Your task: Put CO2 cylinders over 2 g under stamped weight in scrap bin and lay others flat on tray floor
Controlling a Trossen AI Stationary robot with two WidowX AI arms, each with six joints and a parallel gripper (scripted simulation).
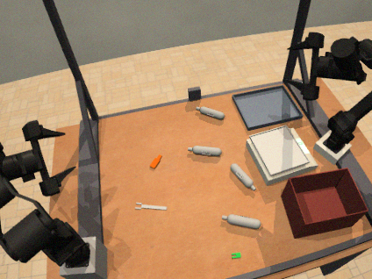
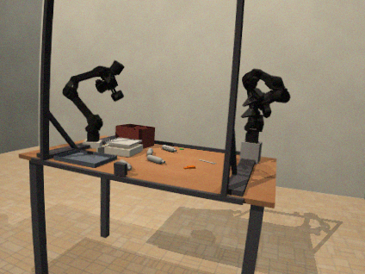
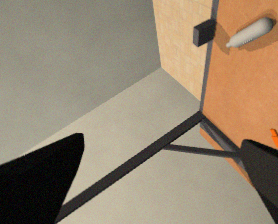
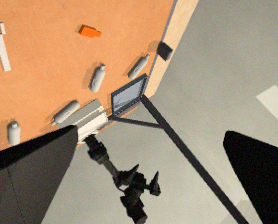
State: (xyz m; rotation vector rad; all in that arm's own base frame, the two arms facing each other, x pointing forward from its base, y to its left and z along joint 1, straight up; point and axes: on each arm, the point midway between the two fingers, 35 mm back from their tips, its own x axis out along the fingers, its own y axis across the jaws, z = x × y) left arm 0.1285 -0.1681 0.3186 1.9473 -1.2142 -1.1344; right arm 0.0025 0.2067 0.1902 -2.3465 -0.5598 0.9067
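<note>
The grey CO2 cylinder lies 330 mm below my left hand, 210 mm to the right of it and 100 mm ahead of it. From my left hand the other things lie so: scale (320 mm below, 70 mm ahead, 40 mm to the right); then blue-grey tray (350 mm below, 160 mm behind, 70 mm to the left); then scale plate (300 mm below, 70 mm ahead, 50 mm to the right).
</note>
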